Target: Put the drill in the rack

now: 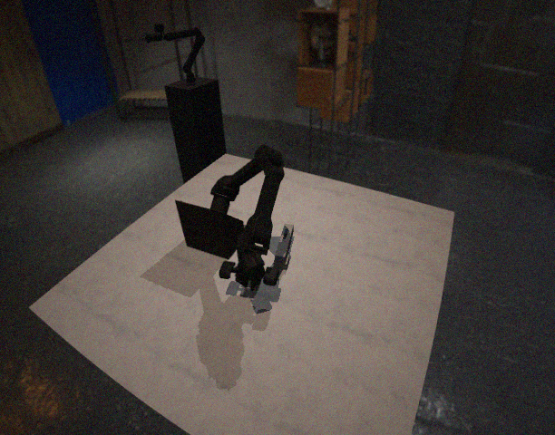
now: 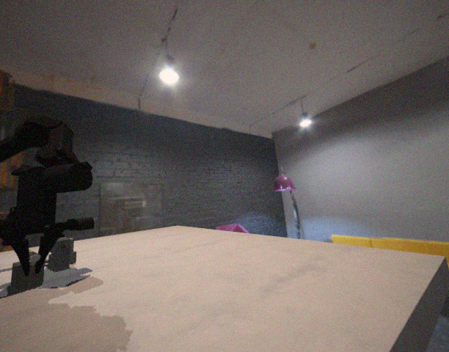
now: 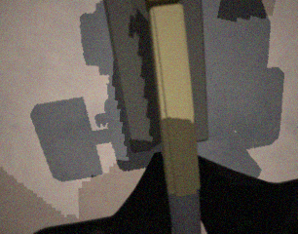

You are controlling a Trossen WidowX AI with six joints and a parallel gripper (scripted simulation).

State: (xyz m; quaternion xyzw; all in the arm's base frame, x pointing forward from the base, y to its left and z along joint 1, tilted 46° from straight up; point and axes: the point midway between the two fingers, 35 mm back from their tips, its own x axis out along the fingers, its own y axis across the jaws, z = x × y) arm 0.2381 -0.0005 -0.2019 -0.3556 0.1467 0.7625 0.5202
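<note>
My gripper tip is now 40 mm to the right of the drill, 30 mm below it and 20 mm past it. Also, from my gripper tip: grey sleeve: 230 mm to the left, 20 mm behind, 20 mm above; then rack: 50 mm to the left, 20 mm behind.
</note>
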